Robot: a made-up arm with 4 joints. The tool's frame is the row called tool.
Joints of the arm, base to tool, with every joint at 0 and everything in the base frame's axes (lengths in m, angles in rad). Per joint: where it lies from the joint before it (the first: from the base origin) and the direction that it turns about. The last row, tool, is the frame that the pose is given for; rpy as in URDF.
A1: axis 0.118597 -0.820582 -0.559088 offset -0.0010 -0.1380 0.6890
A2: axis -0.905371 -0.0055 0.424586 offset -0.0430 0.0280 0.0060
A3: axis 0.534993 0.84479 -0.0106 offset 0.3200 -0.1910 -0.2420
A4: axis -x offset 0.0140 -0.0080 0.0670
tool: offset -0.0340 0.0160 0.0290 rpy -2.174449 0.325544 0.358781
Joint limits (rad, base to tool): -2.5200..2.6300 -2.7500..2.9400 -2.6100..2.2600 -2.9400..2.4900
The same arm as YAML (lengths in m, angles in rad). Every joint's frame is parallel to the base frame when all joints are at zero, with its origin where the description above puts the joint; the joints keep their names.
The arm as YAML. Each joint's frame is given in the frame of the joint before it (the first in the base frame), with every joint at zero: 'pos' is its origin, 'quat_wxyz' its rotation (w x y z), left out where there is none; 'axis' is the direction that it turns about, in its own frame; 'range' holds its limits. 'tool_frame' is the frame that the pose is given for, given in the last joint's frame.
length_unit: m
angle_unit: rad
joints:
  - joint: A1
    pos: [-0.001, -0.138, 0.689]
    axis: [0.118597, -0.820582, -0.559088]
    range: [-2.52, 2.63]
  - joint: A2
    pos: [-0.043, 0.028, 0.006]
    axis: [-0.905371, -0.0055, 0.424586]
    range: [-2.75, 2.94]
  - joint: A3
    pos: [0.32, -0.191, -0.242]
    axis: [0.534993, 0.84479, -0.0106]
    range: [-2.61, 2.26]
  - joint: A4
    pos: [0.014, -0.008, 0.067]
    axis: [-1.0, 0.0, 0.0]
    range: [-2.94, 2.49]
tool_frame:
  pos: [-0.034, 0.016, 0.029]
  quat_wxyz: [0.425836, -0.873062, -0.081746, 0.223034]

